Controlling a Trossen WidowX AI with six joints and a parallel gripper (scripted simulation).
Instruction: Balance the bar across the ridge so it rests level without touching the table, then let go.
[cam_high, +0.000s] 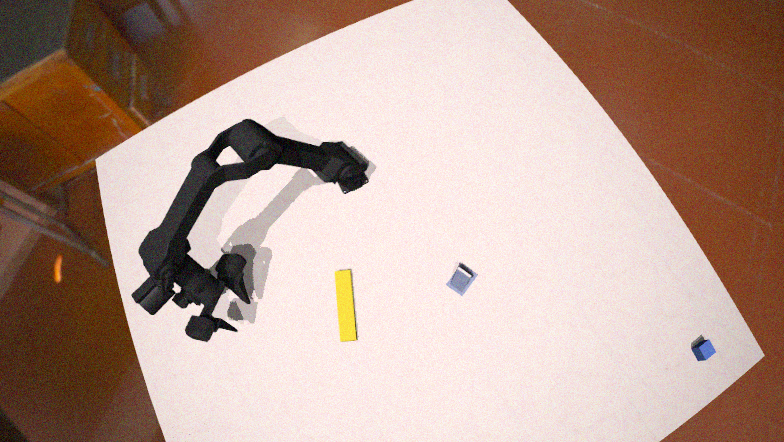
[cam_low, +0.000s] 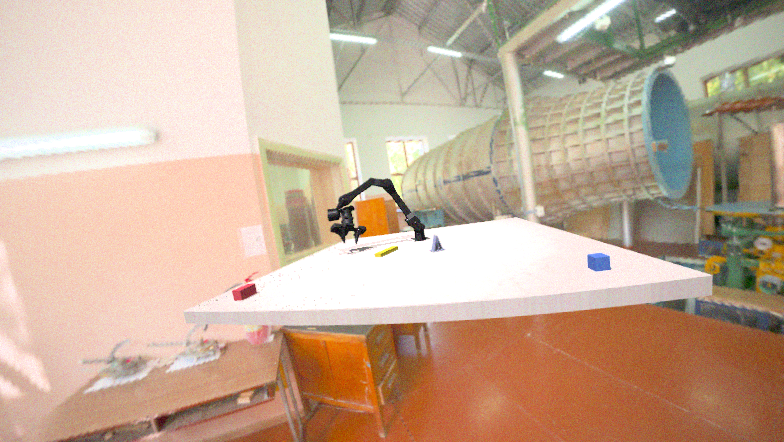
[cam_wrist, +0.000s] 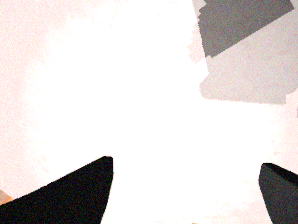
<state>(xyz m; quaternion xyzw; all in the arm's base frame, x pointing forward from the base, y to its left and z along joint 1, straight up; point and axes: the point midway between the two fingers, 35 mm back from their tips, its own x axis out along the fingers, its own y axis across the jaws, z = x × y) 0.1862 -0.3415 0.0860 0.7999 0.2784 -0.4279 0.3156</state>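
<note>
My gripper tip is 6 cm short of the yellow bar, 20 cm to the right of it and 5 cm above it. Round my gripper tip: blue cube: 54 cm ahead, 84 cm to the left, 4 cm below; then red block: 54 cm ahead, 16 cm to the right, 4 cm below.
</note>
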